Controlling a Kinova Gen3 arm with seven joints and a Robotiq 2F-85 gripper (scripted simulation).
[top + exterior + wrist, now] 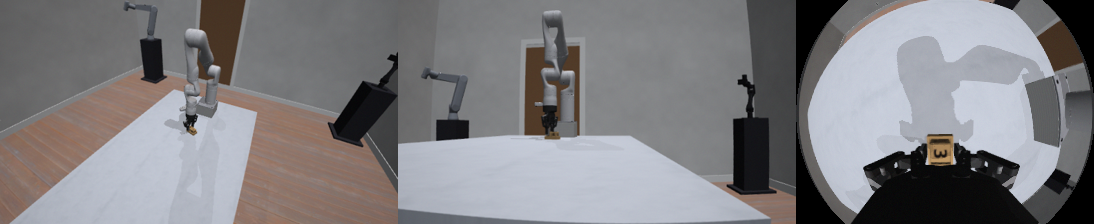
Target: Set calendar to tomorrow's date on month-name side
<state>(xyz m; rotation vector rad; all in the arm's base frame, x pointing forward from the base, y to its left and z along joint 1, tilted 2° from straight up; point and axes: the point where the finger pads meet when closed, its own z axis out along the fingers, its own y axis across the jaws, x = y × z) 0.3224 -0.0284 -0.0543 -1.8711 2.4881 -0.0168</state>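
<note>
My hand is 10 mm above the wooden digit cube. Also, from my hand: wooden calendar tray 30 mm below, 20 mm to the left.
</note>
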